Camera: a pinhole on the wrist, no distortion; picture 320 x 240 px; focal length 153.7 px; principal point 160.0 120.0 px. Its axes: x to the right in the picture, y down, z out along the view. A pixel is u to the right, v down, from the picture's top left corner.
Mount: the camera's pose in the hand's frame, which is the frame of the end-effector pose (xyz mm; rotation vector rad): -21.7 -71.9 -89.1 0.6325 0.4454 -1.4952
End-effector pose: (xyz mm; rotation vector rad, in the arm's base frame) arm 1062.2 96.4 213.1 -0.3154 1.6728 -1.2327
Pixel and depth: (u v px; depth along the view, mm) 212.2 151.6 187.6
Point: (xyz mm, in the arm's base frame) 998.9 -21.7 414.9
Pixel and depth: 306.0 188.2 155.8
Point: 905.3 -25.4 431.4
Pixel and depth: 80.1 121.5 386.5
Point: 1315.7 -121.0 390.2
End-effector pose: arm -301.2 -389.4 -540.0 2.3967 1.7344 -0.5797
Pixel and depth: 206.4 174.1 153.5
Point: -491.3 -306.7 -526.4
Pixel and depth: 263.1 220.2 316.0
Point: -683.2 -115.0 -584.5
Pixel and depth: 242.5 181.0 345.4
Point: -706.0 -191.2 -586.6
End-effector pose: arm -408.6 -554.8 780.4 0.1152 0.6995 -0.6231
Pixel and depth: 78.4 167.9 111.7
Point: -444.4 -645.2 820.8
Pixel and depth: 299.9 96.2 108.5
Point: -599.5 -686.9 777.6
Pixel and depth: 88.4 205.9 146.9
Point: -407.2 -691.7 824.6
